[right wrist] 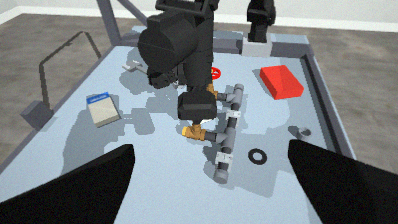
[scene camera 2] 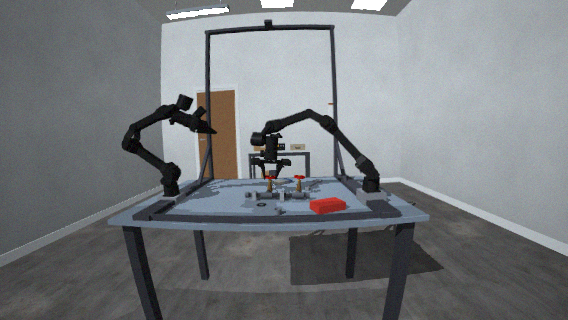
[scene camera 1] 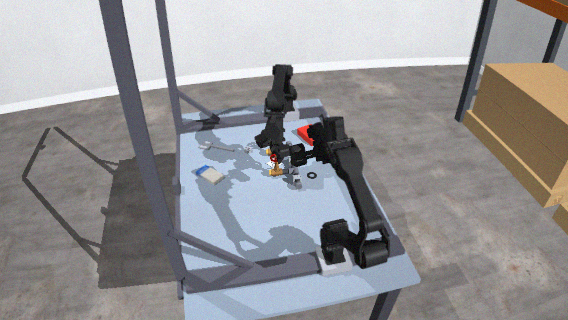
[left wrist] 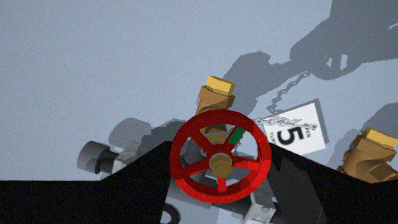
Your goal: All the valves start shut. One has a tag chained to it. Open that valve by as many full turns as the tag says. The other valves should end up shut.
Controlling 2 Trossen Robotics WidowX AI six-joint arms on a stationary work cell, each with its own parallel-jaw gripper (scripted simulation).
Note:
The pictures show: the left gripper, the right gripper, a red block and a blue-and-beige box.
The left gripper shows as well in the right wrist view. The right gripper shows as well in the right wrist view.

